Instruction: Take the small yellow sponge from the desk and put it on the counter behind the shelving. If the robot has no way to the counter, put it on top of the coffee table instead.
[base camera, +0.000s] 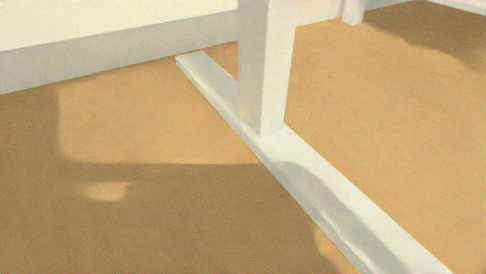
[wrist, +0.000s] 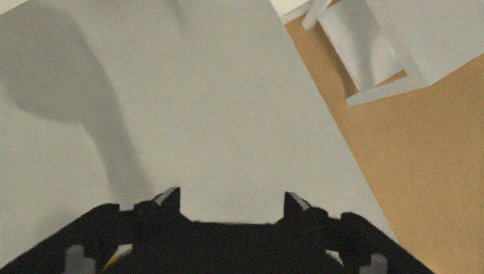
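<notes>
My gripper is open over the pale grey desk top in the wrist view, with a wide gap between its fingertips and no object there. A small sliver of the yellow sponge shows at the bottom left, through a gap in the black gripper linkage. The rest of the sponge is hidden behind the gripper body. The sponge does not show in the base camera view. The counter, the shelving and the coffee table cannot be made out for certain in either view.
A white post stands on a long white foot, running from upper left to lower right in the base view. A pale wall is behind it. White furniture stands beyond the desk's right edge in the wrist view.
</notes>
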